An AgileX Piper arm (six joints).
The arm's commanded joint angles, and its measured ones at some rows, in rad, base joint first. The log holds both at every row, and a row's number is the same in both.
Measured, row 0:
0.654 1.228 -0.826 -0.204 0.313 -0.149
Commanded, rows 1 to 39:
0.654 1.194 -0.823 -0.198 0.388 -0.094
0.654 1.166 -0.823 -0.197 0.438 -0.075
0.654 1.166 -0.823 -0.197 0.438 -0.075
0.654 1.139 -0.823 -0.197 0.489 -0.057
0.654 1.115 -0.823 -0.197 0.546 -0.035
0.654 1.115 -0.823 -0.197 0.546 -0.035
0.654 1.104 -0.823 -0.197 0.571 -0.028
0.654 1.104 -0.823 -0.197 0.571 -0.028
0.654 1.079 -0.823 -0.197 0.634 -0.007
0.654 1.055 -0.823 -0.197 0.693 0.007
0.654 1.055 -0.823 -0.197 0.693 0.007
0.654 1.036 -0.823 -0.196 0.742 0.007
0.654 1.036 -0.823 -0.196 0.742 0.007
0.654 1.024 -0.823 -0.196 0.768 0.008
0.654 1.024 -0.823 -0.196 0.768 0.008
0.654 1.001 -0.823 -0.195 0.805 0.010
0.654 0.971 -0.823 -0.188 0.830 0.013
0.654 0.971 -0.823 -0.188 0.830 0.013
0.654 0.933 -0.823 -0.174 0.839 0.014
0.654 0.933 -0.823 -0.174 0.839 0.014
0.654 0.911 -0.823 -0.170 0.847 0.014
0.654 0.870 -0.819 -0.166 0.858 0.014
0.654 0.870 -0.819 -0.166 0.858 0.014
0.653 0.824 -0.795 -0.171 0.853 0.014
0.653 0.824 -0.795 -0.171 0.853 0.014
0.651 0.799 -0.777 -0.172 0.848 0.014
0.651 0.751 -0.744 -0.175 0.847 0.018
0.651 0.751 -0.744 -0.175 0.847 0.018
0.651 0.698 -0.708 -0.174 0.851 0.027
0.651 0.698 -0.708 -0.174 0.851 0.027
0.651 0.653 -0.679 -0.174 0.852 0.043
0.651 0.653 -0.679 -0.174 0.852 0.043
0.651 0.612 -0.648 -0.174 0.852 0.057
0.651 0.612 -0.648 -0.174 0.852 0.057
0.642 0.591 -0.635 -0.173 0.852 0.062
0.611 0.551 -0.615 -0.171 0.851 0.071
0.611 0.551 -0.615 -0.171 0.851 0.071
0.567 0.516 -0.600 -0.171 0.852 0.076
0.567 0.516 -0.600 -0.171 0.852 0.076
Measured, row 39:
0.617 0.565 -0.623 -0.171 0.849 0.056
